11 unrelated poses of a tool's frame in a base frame.
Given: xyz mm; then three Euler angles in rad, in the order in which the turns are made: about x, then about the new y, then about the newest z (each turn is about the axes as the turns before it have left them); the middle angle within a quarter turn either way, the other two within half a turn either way.
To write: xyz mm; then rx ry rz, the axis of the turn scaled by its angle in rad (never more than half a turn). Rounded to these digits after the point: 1 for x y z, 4 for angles.
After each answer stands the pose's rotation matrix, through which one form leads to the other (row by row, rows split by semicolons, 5 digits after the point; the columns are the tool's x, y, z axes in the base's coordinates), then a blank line. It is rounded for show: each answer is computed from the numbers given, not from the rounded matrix.
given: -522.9 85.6 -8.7 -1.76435 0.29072 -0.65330
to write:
-522.9 85.6 -8.7 -1.7754 -0.3724 -0.7253
0.76076 0.58231 0.28664; -0.10646 -0.32371 0.94015; 0.64024 -0.74574 -0.18428

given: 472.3 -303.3 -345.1 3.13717 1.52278 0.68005
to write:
472.3 -303.3 -345.1 -1.8803 0.6607 -1.7922
0.03732 -0.03018 0.99885; -0.62539 -0.78031 -0.00021; 0.77942 -0.62466 -0.04800

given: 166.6 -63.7 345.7 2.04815 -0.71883 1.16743
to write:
166.6 -63.7 345.7 1.3287 -1.3916 0.0411
0.29540 -0.69218 -0.65850; -0.65214 0.35762 -0.66845; 0.69818 0.62690 -0.34576

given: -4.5 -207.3 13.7 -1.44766 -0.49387 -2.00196
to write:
-4.5 -207.3 13.7 -0.4592 -1.5278 -1.2529
-0.36799 0.79992 -0.47404; -0.30820 0.37606 0.87384; 0.87727 0.46766 0.10815

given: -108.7 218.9 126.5 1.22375 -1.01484 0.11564
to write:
-108.7 218.9 126.5 1.0529 -0.9382 -0.5225
0.52423 -0.06089 -0.84940; -0.75418 0.43001 -0.49629; 0.39547 0.90077 0.17950

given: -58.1 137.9 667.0 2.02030 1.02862 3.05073
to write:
-58.1 137.9 667.0 -0.7474 1.8375 -1.2205
-0.51387 -0.04682 0.85659; -0.80774 0.36272 -0.46474; -0.28894 -0.93072 -0.22421

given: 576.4 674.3 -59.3 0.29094 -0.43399 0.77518
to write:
576.4 674.3 -59.3 0.1044 -0.5177 0.6944
0.64808 -0.63497 -0.42049; 0.58428 0.76869 -0.26026; 0.48849 -0.07702 0.86917

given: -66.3 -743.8 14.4 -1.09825 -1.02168 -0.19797
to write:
-66.3 -743.8 14.4 -0.8948 -0.9993 0.3919
0.51174 0.10265 -0.85299; 0.65515 0.59564 0.46474; 0.55578 -0.79666 0.23756

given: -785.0 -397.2 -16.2 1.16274 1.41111 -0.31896
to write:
-785.0 -397.2 -16.2 0.7321 1.3478 0.5615
0.15099 0.04986 0.98728; 0.73607 0.66098 -0.14595; -0.65985 0.74874 0.06310

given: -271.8 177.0 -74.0 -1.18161 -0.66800 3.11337
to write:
-271.8 177.0 -74.0 0.7939 -1.4829 -2.2345
-0.78475 -0.02215 -0.61942; -0.56216 -0.39546 0.72635; -0.26104 0.91822 0.29788

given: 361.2 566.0 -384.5 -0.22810 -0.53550 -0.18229
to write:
361.2 566.0 -384.5 -0.1732 -0.5514 -0.1161
0.84576 0.15591 -0.51027; -0.06311 0.97888 0.19447; 0.52981 -0.13227 0.83774

